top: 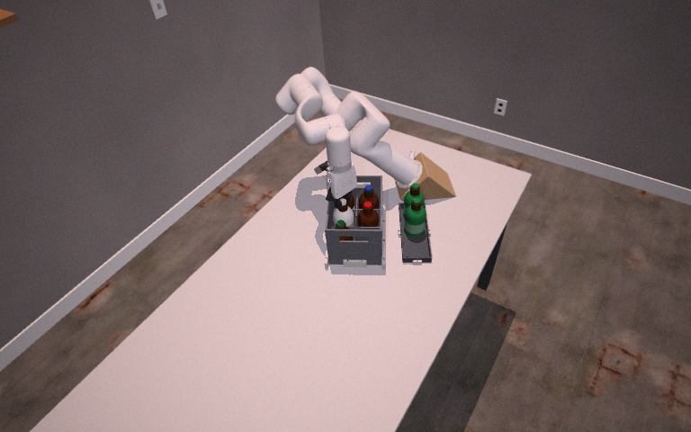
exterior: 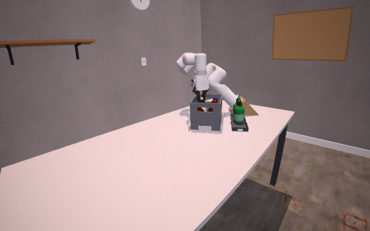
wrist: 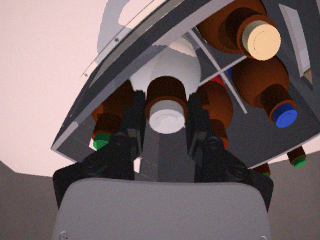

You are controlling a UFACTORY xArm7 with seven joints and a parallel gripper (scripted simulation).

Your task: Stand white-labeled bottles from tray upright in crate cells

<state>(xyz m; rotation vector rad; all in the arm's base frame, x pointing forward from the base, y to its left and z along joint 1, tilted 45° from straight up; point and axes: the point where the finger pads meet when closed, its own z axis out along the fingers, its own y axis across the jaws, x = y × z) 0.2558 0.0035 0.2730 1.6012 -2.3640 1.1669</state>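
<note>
Now: the white-labeled bottle 8 cm below my hand. Also, from my hand: grey crate: 1 cm behind, 4 cm to the left, 9 cm below; then dark tray: 8 cm behind, 24 cm to the left, 17 cm below.
</note>
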